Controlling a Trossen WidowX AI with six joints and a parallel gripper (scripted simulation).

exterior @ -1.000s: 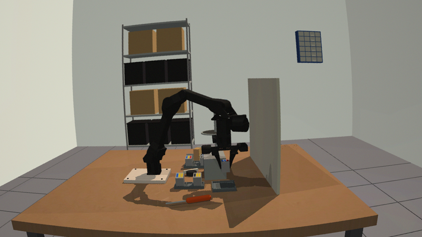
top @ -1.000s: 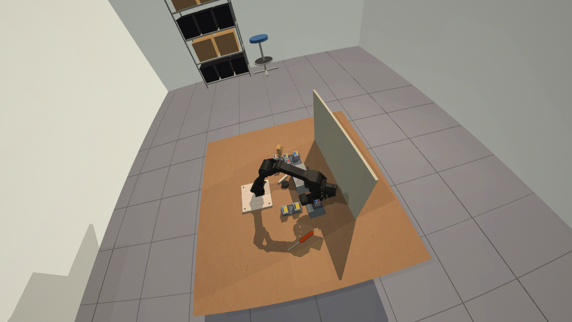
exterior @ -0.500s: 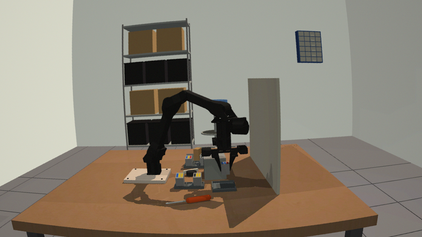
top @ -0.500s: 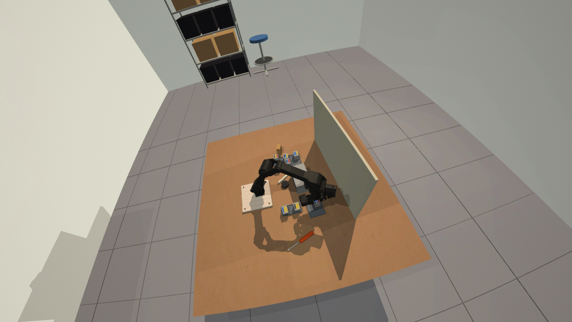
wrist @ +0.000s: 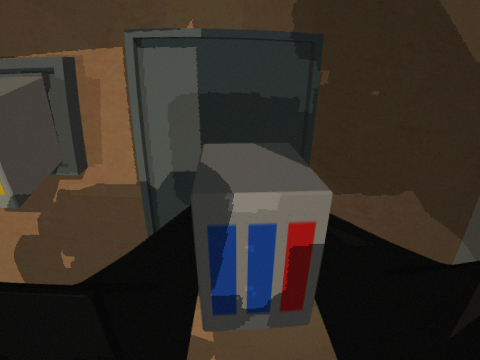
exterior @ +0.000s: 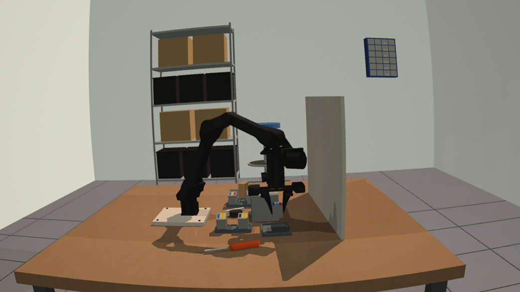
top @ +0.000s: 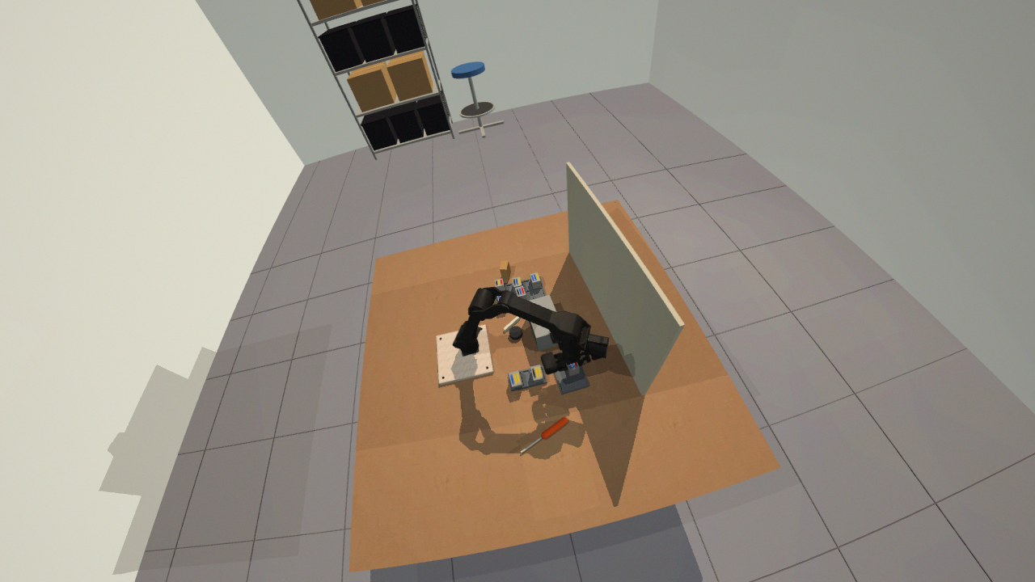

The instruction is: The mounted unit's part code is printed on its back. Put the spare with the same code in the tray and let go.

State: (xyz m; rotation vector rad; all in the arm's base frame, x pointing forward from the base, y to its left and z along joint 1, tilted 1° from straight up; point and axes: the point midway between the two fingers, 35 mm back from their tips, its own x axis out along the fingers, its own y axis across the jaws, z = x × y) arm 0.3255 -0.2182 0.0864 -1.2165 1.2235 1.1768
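My gripper tip is now 1 cm past the grey tray, 1 cm to the right of it and 6 cm above it. Also, from my gripper tip: grey mounted unit (3 cm behind, 21 cm to the left, 1 cm below); grey spare (2 cm above); black tape roll (14 cm behind, 22 cm to the left, 5 cm below).
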